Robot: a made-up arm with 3 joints.
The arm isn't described. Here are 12 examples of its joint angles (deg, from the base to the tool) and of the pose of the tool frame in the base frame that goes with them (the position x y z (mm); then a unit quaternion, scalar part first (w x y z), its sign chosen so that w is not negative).
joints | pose
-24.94 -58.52 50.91 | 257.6 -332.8 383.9 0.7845 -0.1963 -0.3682 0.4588
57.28 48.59 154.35 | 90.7 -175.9 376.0 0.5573 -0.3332 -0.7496 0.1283
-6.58 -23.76 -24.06 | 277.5 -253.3 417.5 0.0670 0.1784 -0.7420 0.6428
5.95 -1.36 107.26 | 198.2 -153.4 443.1 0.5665 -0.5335 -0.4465 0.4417
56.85 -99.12 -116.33 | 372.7 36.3 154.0 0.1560 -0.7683 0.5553 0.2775
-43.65 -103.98 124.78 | 177.1 -432.5 273.1 0.8863 -0.1092 0.4449 0.0678
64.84 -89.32 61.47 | 368.7 50.8 257.1 0.4643 0.3000 -0.2450 0.7965
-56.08 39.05 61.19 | 40.1 -91.5 416.1 0.2083 -0.7331 -0.2987 0.5744
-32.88 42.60 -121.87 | 93.0 -108.1 438.2 0.4764 -0.5964 0.1071 -0.6371
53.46 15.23 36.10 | 203.5 -155.4 418.8 0.1465 -0.0583 0.8355 -0.5264
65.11 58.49 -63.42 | 141.5 -199.1 376.7 0.9372 -0.1531 0.2361 -0.2062
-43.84 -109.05 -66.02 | 105.5 -448.4 227.4 0.3774 0.0673 -0.9215 0.0629
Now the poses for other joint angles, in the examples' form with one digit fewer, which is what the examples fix.
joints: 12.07 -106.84 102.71
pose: 384 -226 190 0.821 -0.022 0.200 0.534
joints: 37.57 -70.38 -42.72
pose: 415 -99 253 0.066 0.644 -0.686 0.331
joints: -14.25 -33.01 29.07
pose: 256 -269 421 0.495 -0.141 -0.594 0.619
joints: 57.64 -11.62 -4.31
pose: 294 -84 416 0.264 -0.394 0.722 -0.503
